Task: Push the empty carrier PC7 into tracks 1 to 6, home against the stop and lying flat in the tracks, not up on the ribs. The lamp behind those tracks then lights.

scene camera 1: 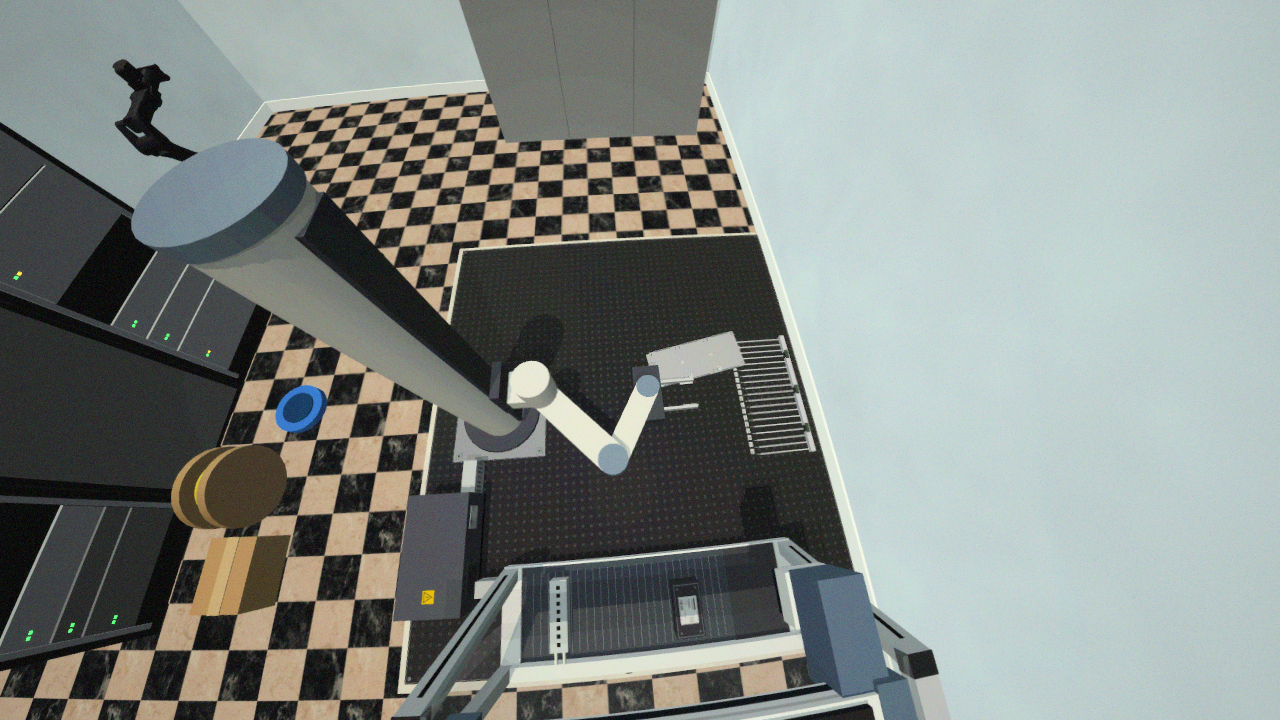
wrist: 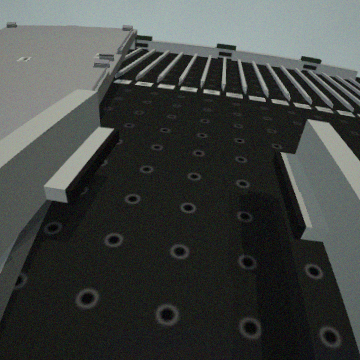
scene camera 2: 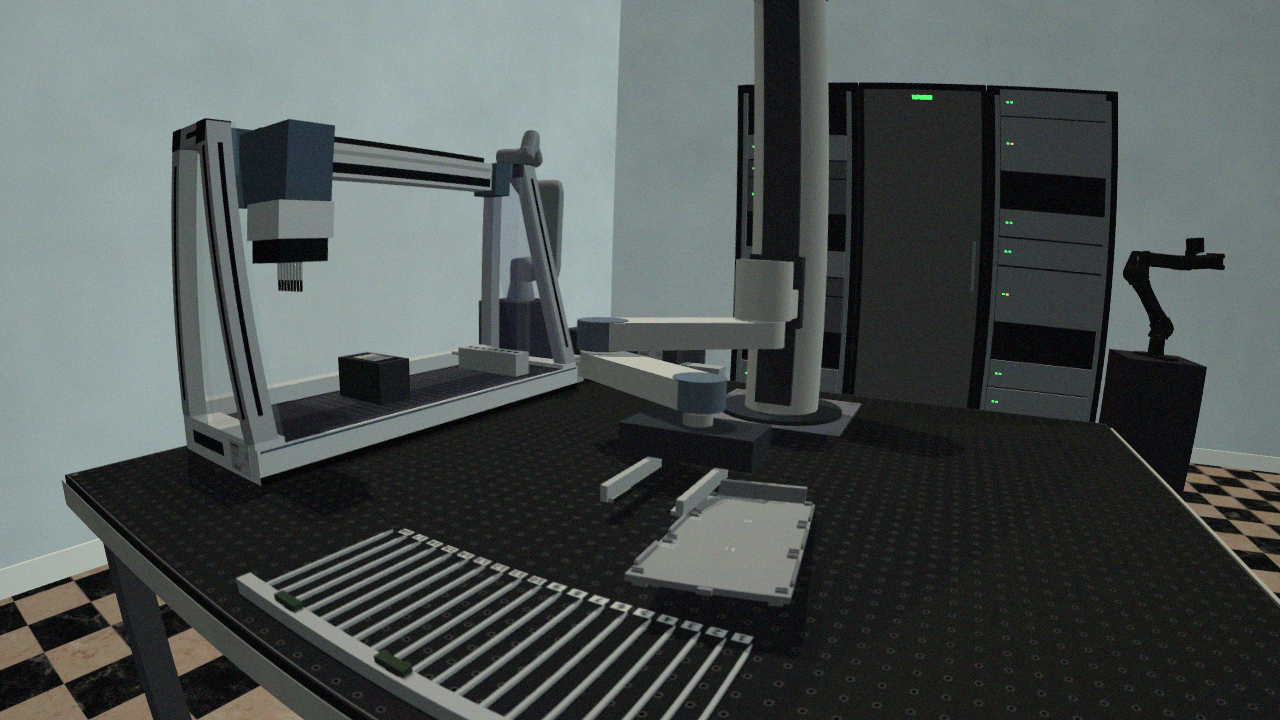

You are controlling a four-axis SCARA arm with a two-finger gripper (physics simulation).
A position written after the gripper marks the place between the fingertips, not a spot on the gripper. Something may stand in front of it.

Observation:
In view: the gripper (scene camera 2: 640, 501), a carrier PC7 (scene camera 2: 746, 541), a dark grey controller box (scene camera 1: 437, 544) and a track rack (scene camera 1: 809, 439).
The carrier PC7 shows as well in scene camera 1 (scene camera 1: 717, 353) and in the wrist view (wrist: 51, 61). The gripper is seen too in the wrist view (wrist: 197, 126).

